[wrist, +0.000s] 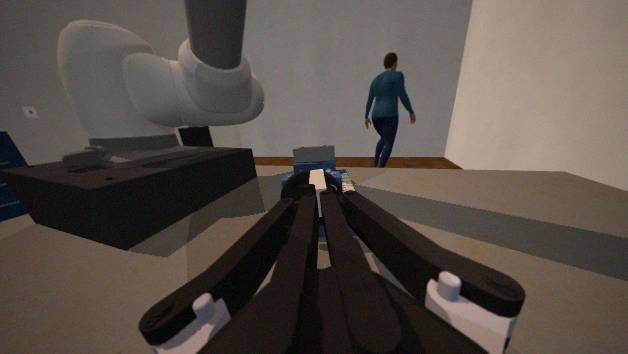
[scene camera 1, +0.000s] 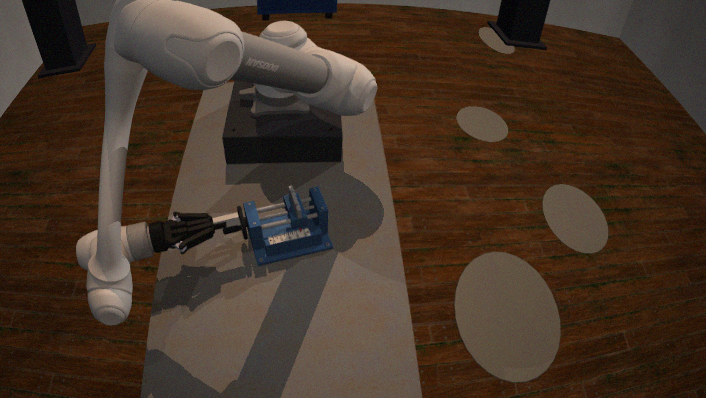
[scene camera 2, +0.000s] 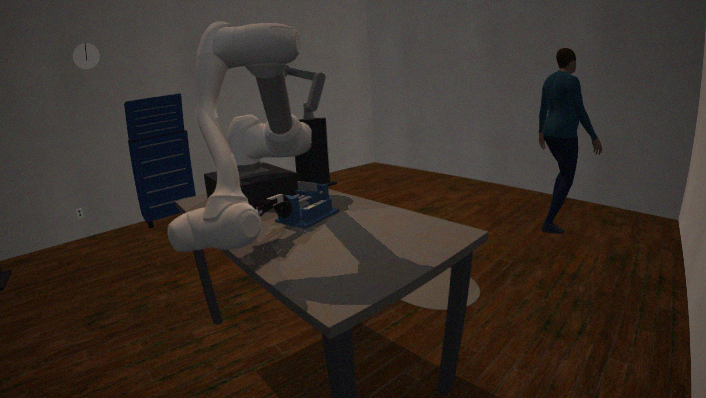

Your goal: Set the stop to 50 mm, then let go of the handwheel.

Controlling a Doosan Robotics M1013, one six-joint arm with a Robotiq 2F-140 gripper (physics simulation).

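Places are measured from the arm's base along level axes (x ahead, y left, z up), in centimetres.
Pixels of known places: gripper, fingertip midpoint: (wrist: 317, 179) (scene camera 1: 238, 218) (scene camera 2: 281, 198); arm's base, origin of the base link: (wrist: 144, 157) (scene camera 1: 279, 97) (scene camera 2: 245, 173).
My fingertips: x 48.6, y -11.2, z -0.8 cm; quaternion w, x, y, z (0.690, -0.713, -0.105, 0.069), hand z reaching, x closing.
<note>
For each thing: its middle in the pictures, then the offset to it from my fingertips. "*": a spot on its surface instead. Level surfaces: height alone.
- blue stop fixture, surface spot: (scene camera 1: 290, 251) * dx +3.7, dy +12.3, dz -9.5 cm
- blue carriage with a grey plate, body centre: (wrist: 313, 153) (scene camera 1: 294, 202) (scene camera 2: 307, 186) dx -4.1, dy +14.2, dz +0.2 cm
- white scale, surface spot: (wrist: 347, 181) (scene camera 1: 289, 237) * dx +2.9, dy +12.3, dz -5.0 cm
- black handwheel, surface spot: (wrist: 294, 184) * dx -3.1, dy -0.3, dz -0.6 cm
- black crank handle, body centre: (scene camera 1: 232, 229) dx +2.0, dy -1.7, dz -1.6 cm
- table, its level: dz -10.6 cm
The blue stop fixture (scene camera 1: 290, 251) (scene camera 2: 307, 218) stands on the table. Its stop, a blue carriage with a grey plate (scene camera 1: 295, 201) (scene camera 2: 306, 186) (wrist: 314, 154), sits on the rods towards the end away from the handwheel. A red mark shows over the right part of the white scale (scene camera 1: 290, 236) (wrist: 347, 181); its numbers are too small to read. The black handwheel (scene camera 1: 242, 223) (scene camera 2: 284, 206) (wrist: 294, 184) faces my gripper (scene camera 1: 237, 216) (scene camera 2: 275, 198) (wrist: 317, 179). My gripper is shut and empty, its light fingertips at the wheel's face. The black crank handle (scene camera 1: 232, 228) is beside the fingertips; whether they touch is unclear.
The robot's black base block (scene camera 1: 282, 149) (scene camera 2: 250, 181) (wrist: 125, 200) stands on the table (scene camera 1: 350, 345) (scene camera 2: 410, 220) behind the fixture. A person (scene camera 2: 561, 110) (wrist: 387, 95) stands beyond the table. A blue cabinet (scene camera 2: 160, 160) and dark pedestals (scene camera 1: 57, 35) (scene camera 1: 522, 22) stand farther off.
</note>
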